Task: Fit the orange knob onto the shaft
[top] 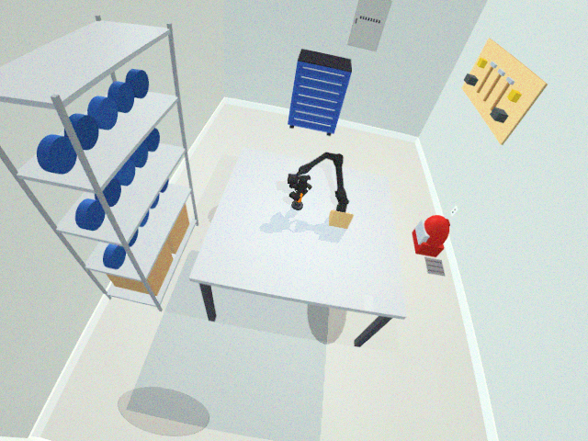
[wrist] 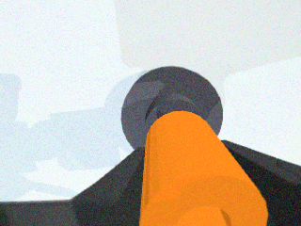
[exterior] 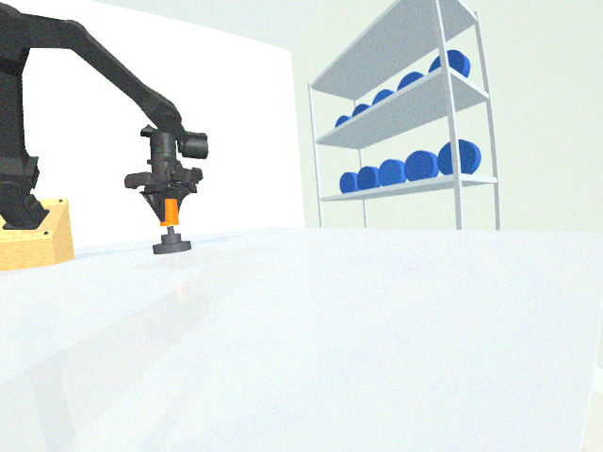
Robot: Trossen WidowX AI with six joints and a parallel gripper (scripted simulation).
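Now: the orange knob 20 mm above my gripper tip. Round my gripper tip: round pedestal 40 mm below.
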